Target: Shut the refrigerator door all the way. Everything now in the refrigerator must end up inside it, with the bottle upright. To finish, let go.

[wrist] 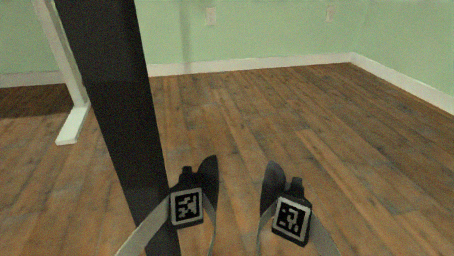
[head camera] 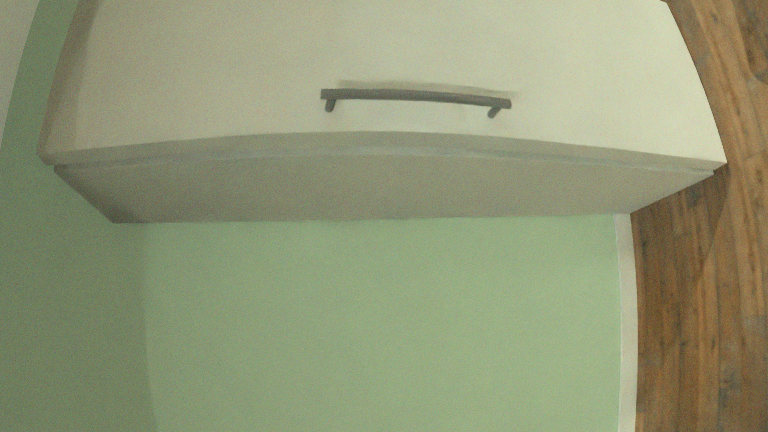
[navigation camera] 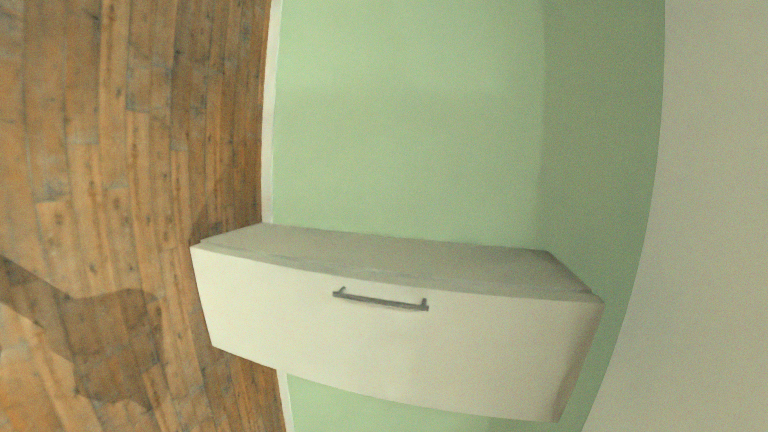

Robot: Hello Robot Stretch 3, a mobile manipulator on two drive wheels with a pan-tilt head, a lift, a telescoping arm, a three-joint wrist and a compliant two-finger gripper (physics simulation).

Note:
In view: the gripper (wrist: 241, 175) and a refrigerator door (head camera: 620, 87).
The refrigerator door also shows in the navigation camera view (navigation camera: 499, 352).

